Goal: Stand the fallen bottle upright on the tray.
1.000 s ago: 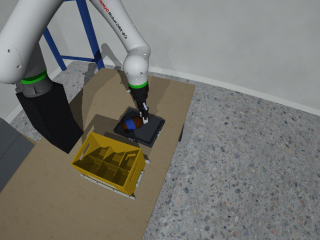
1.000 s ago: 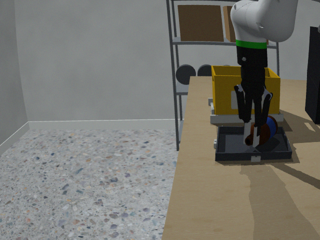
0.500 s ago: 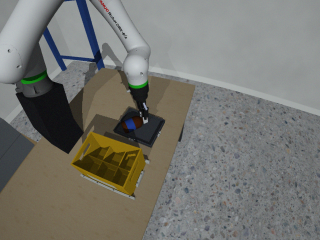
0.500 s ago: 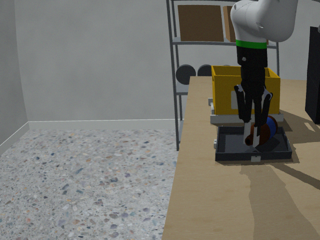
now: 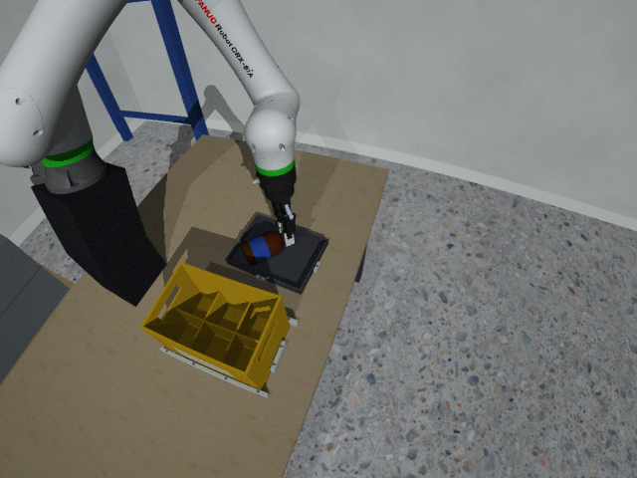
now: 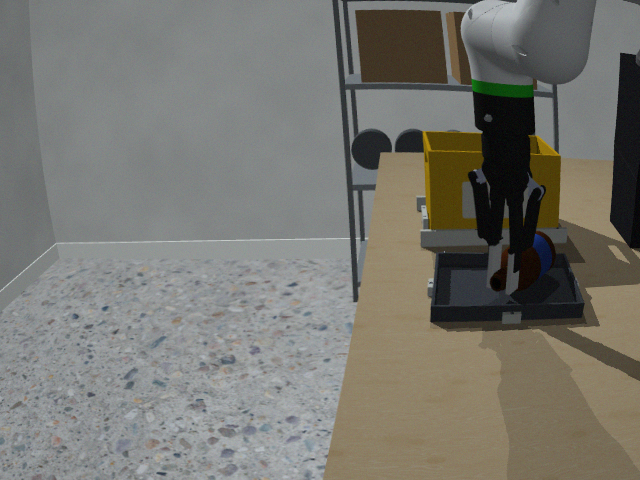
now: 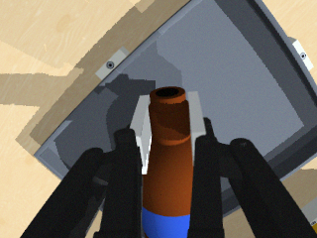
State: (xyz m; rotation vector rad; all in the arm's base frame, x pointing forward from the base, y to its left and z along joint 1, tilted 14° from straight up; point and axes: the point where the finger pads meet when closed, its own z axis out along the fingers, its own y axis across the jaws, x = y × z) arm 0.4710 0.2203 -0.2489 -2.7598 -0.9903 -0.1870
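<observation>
Right now my hand is 4 cm to the left of the brown bottle, 4 cm past it and 2 cm above it. From my hand the other things lie so: dark grey tray: 5 cm below, 4 cm to the right, 2 cm behind; yellow crate: 33 cm to the right, 8 cm behind, 2 cm above.
</observation>
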